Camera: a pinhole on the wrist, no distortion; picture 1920 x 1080 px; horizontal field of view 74.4 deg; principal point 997.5 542.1 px. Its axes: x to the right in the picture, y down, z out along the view. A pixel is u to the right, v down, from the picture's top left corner.
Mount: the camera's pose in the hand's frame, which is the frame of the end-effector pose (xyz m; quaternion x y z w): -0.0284 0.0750 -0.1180 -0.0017 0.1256 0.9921 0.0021
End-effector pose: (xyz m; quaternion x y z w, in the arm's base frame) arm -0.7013 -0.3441 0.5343 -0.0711 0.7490 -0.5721 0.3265
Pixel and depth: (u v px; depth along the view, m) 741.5 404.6 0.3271
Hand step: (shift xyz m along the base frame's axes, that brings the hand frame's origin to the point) 0.1307 -0.1080 -0.2125
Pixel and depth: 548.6 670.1 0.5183
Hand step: 0.1482 -0.3451 -0.2532
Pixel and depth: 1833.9 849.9 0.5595
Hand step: 0.5939 -0.1494 0.0272
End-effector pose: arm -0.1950 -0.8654 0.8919 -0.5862 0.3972 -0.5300 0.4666
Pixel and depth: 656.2 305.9 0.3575
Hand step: 0.2251 -0.0949 -0.2048
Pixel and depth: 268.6 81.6 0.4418
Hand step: 0.3061 -0.2673 -0.2732
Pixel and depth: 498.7 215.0 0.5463
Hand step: 0.4066 -0.2177 -0.2905
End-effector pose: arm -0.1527 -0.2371 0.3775 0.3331 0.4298 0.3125 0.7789
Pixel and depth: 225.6 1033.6 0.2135
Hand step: 0.1309 0.0781 0.0357
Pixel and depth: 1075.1 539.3 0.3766
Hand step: 0.1594 -0.0034 0.2586
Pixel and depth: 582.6 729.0 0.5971
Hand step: 0.4683 0.0872 0.2295
